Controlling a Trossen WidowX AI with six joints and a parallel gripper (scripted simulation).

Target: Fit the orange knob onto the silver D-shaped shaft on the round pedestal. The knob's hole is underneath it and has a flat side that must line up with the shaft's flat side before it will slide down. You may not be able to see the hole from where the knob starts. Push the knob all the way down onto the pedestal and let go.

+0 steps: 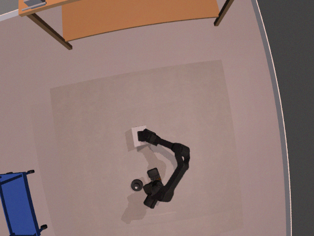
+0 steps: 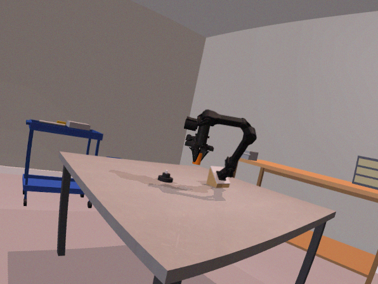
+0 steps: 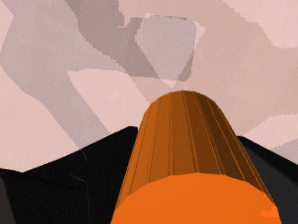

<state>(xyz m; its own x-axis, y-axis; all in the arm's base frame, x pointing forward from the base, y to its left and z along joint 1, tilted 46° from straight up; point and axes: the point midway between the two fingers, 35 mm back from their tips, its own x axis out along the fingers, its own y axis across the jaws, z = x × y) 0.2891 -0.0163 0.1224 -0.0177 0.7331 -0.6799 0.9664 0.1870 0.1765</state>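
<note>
Now: gripper tip 3 cm below the orange knob. The rest, counted from my gripper tip: round dark pedestal 16 cm to the right, 12 cm below, 7 cm ahead.
</note>
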